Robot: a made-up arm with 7 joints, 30 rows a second.
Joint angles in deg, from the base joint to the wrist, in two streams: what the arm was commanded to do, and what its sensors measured. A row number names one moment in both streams.
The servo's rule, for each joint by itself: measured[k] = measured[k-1] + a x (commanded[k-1-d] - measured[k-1]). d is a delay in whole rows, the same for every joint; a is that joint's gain. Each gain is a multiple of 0.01, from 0.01 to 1. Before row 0 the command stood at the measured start. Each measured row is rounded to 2 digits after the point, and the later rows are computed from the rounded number. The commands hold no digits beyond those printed.
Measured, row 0:
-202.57 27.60 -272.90 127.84 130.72 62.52 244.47
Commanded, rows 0 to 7:
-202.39 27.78 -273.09 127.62 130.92 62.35 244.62
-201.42 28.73 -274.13 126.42 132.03 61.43 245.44
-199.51 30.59 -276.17 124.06 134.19 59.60 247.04
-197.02 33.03 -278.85 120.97 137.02 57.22 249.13
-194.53 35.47 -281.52 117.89 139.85 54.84 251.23
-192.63 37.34 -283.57 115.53 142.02 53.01 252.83
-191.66 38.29 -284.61 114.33 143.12 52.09 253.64
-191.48 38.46 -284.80 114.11 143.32 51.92 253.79
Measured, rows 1 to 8:
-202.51 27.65 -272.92 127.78 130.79 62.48 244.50
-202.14 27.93 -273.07 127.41 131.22 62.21 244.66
-201.25 28.62 -273.44 126.51 132.26 61.53 245.06
-199.81 29.77 -274.09 125.01 133.93 60.41 245.75
-198.01 31.25 -274.98 123.09 136.00 58.96 246.68
-196.18 32.83 -276.01 121.05 138.11 57.41 247.73
-194.64 34.25 -277.04 119.24 139.86 56.03 248.73
-193.57 35.34 -277.97 117.85 141.07 54.96 249.59
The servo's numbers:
d 0
a 0.34 0.26 0.12 0.27 0.35 0.26 0.17

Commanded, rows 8 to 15:
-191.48 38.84 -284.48 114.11 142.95 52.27 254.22
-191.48 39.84 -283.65 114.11 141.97 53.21 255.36
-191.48 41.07 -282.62 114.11 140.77 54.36 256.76
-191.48 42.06 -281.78 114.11 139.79 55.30 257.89
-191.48 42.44 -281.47 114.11 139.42 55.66 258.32
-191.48 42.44 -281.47 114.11 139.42 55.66 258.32
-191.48 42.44 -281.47 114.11 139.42 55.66 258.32
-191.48 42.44 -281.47 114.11 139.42 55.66 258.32
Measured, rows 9 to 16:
-192.86 36.25 -278.75 116.84 141.73 54.26 250.38
-192.39 37.18 -279.34 116.10 141.81 53.99 251.23
-192.08 38.19 -279.73 115.56 141.45 54.09 252.17
-191.88 39.20 -279.98 115.17 140.87 54.40 253.14
-191.74 40.04 -280.16 114.88 140.36 54.73 254.02
-191.65 40.66 -280.32 114.67 140.03 54.97 254.75
-191.59 41.12 -280.46 114.52 139.82 55.15 255.36
-191.55 41.46 -280.58 114.41 139.68 55.28 255.86

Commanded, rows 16 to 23:
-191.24 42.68 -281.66 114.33 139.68 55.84 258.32
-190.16 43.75 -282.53 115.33 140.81 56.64 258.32
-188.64 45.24 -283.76 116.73 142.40 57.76 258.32
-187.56 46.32 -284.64 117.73 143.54 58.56 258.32
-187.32 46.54 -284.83 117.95 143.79 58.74 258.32
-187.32 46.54 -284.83 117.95 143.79 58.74 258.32
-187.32 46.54 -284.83 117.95 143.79 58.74 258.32
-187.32 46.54 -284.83 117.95 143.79 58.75 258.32
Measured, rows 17 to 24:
-191.44 41.78 -280.71 114.39 139.68 55.43 256.28
-191.00 42.29 -280.93 114.64 140.08 55.74 256.63
-190.20 43.06 -281.27 115.20 140.89 56.27 256.92
-189.30 43.91 -281.67 115.88 141.82 56.87 257.16
-188.63 44.59 -282.05 116.44 142.51 57.36 257.36
-188.18 45.10 -282.38 116.85 142.96 57.72 257.52
-187.89 45.47 -282.67 117.15 143.25 57.99 257.66
-187.70 45.75 -282.93 117.37 143.44 58.19 257.77

